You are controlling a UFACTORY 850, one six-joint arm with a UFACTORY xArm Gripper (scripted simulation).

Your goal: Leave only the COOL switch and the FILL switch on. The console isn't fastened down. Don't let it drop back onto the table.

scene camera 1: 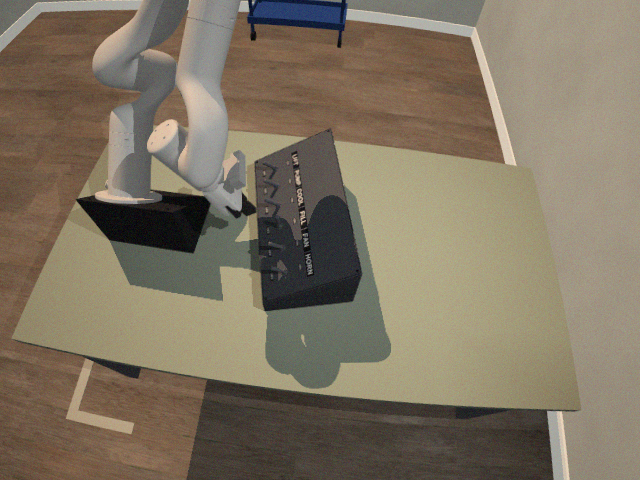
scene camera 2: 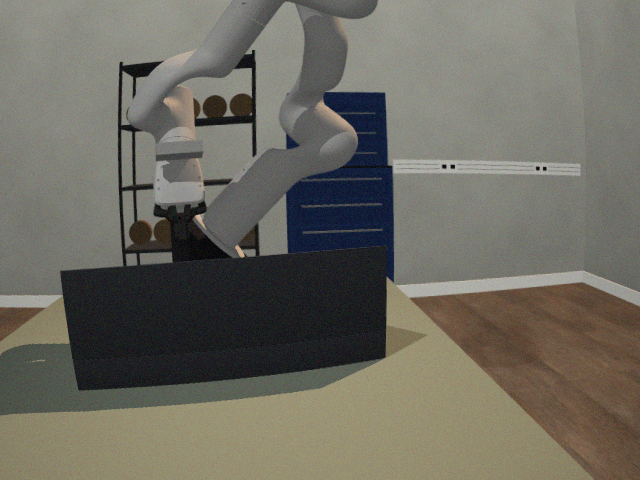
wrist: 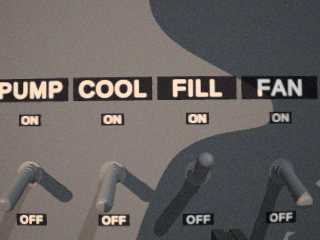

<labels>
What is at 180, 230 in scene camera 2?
My gripper.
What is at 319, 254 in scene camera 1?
A dark sloped console.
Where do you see a dark sloped console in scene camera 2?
196, 321
</labels>
